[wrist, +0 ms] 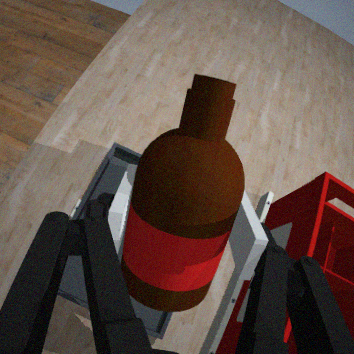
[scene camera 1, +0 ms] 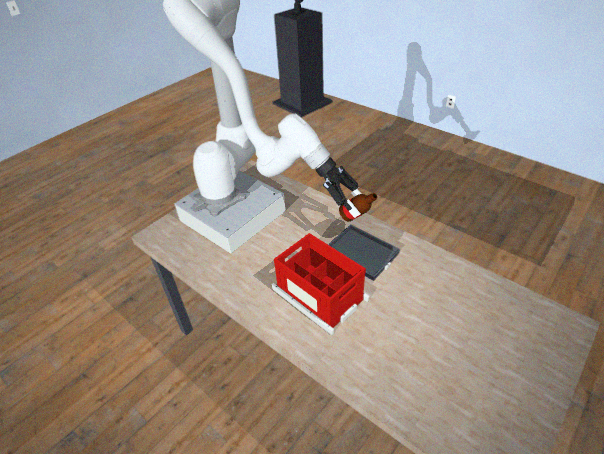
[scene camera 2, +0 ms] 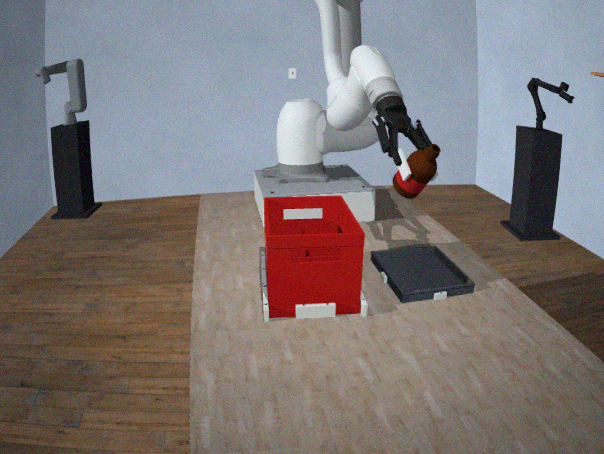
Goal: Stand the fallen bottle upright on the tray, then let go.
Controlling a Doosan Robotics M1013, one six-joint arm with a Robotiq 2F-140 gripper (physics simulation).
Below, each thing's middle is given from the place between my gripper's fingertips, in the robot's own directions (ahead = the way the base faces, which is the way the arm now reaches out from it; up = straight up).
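I consider the brown bottle [scene camera 2: 422,163] and how my hand stands to it. My hand is 10 mm below the bottle and 10 mm to the left of it, and it is 20 mm past the bottle too.
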